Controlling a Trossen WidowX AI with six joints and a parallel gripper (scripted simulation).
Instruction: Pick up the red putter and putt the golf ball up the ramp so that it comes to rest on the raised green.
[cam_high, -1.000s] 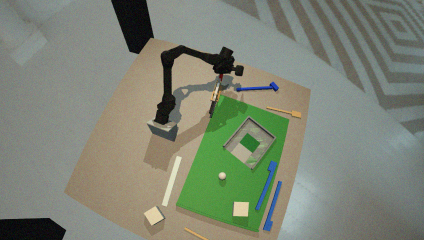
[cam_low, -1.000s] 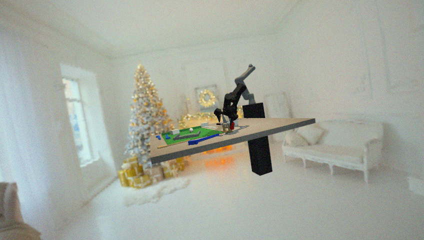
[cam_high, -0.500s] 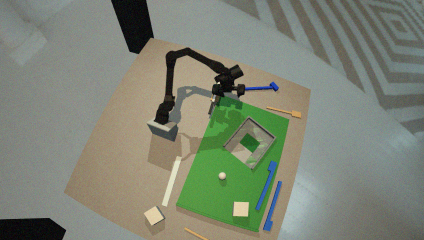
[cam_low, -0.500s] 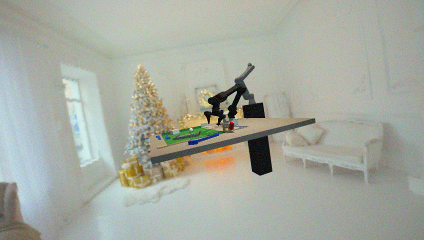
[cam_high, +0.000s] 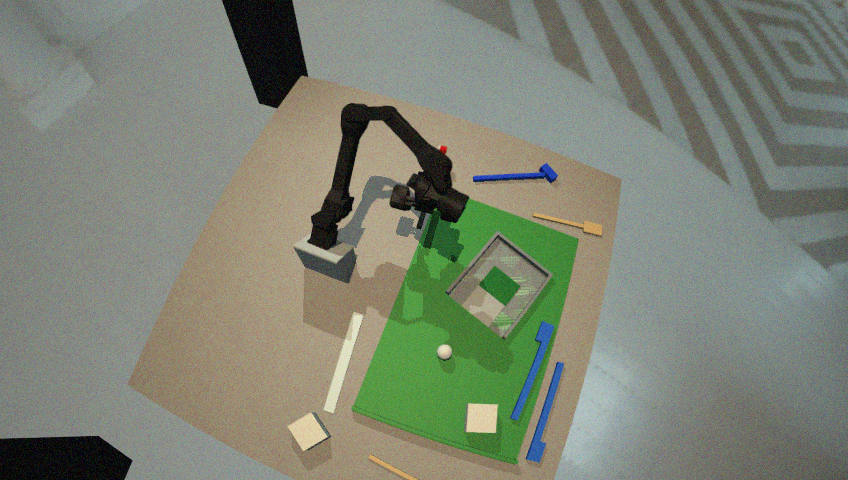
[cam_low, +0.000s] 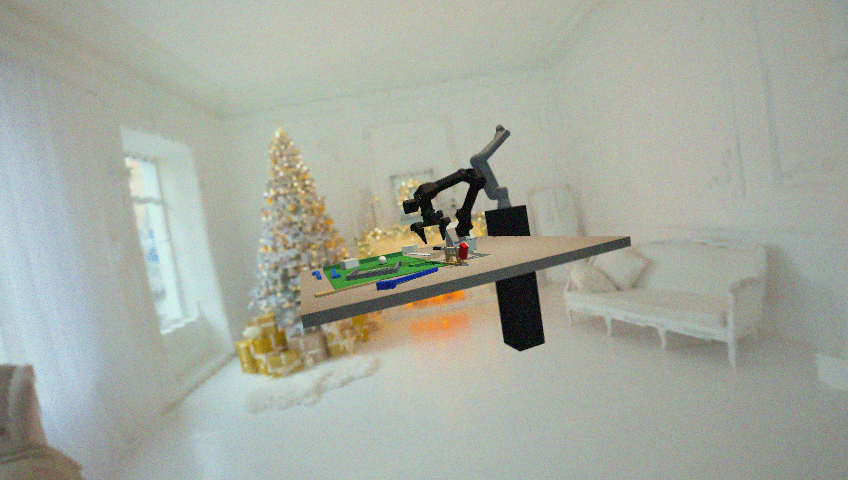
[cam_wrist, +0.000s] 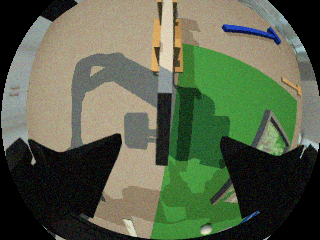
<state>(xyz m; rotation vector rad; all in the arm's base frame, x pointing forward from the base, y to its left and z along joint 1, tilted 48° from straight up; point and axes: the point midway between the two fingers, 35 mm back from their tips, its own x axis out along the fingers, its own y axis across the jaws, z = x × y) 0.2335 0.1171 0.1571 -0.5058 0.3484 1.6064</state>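
Now: gripper tip 110 mm to the right of the red putter, 40 mm above it and 20 mm past it. Round my gripper tip: blue putter (290 mm to the left, 220 mm ahead, 80 mm below); white golf ball (340 mm to the right, 190 mm ahead, 70 mm below); green mat (250 mm ahead, 220 mm to the right, 90 mm below).
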